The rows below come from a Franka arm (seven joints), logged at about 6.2 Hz.
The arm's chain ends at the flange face. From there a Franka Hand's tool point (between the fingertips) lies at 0.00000 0.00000 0.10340 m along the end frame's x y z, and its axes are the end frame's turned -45 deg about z.
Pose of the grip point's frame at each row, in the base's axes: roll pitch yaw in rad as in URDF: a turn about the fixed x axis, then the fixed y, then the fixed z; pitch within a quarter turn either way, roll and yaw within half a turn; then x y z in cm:
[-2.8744, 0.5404, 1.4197, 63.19, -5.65, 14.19]
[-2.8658, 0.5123, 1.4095, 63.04, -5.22, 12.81]
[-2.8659, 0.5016, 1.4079, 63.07, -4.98, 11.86]
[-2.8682, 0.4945, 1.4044, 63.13, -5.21, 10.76]
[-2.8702, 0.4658, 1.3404, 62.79, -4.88, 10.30]
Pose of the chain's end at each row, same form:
[2.9001, 0.5514, 0.4913, 66.66, -0.99, 22.74]
[2.9316, 0.5404, 0.4931, 66.60, -0.86, 21.48]
[2.9414, 0.5338, 0.4965, 66.62, -0.72, 20.58]
[2.9464, 0.5278, 0.4967, 66.67, -1.01, 19.52]
[2.9711, 0.5086, 0.4458, 66.51, -1.16, 19.20]

